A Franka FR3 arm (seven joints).
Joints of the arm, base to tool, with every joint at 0 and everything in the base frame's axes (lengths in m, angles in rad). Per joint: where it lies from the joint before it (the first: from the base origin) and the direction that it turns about. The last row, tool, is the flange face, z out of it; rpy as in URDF.
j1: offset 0 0 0.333 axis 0 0 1
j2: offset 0 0 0 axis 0 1 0
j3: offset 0 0 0.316 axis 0 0 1
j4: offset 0.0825 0 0 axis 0 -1 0
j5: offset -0.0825 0 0.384 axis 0 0 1
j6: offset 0 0 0 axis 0 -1 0
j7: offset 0.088 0 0 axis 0 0 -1
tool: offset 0 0 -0.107 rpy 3.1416 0 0
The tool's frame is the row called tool.
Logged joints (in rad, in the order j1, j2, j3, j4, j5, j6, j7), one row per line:
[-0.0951 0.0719 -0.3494 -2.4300 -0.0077 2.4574 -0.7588]
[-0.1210 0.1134 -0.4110 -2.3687 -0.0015 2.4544 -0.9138]
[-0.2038 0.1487 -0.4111 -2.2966 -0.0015 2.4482 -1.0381]
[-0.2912 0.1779 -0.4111 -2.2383 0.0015 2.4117 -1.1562]
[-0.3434 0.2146 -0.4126 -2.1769 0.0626 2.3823 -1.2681]
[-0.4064 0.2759 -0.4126 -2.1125 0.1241 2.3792 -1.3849]
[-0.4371 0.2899 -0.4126 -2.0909 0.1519 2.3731 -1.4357]
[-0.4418 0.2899 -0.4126 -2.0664 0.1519 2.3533 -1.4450]
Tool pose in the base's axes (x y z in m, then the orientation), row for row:
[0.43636 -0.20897 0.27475 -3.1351 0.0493 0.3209]
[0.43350 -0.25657 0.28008 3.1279 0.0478 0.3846]
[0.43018 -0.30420 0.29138 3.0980 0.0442 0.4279]
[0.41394 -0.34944 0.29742 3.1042 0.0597 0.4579]
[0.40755 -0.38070 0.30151 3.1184 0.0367 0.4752]
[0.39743 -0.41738 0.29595 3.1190 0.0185 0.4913]
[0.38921 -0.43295 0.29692 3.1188 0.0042 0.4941]
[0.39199 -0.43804 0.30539 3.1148 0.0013 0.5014]
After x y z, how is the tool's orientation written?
As angles about the fixed x, y, z axes (roll, pitch, yaw), in radians.
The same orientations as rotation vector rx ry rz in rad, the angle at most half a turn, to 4 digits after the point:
[3.0989 0.5013 -0.0780]
[3.0607 0.5965 -0.0691]
[3.0184 0.6574 -0.0524]
[3.0096 0.7031 -0.0768]
[3.0225 0.7327 -0.0470]
[3.0215 0.7579 -0.0194]
[3.0238 0.7627 0.0023]
[3.0179 0.7729 0.0084]

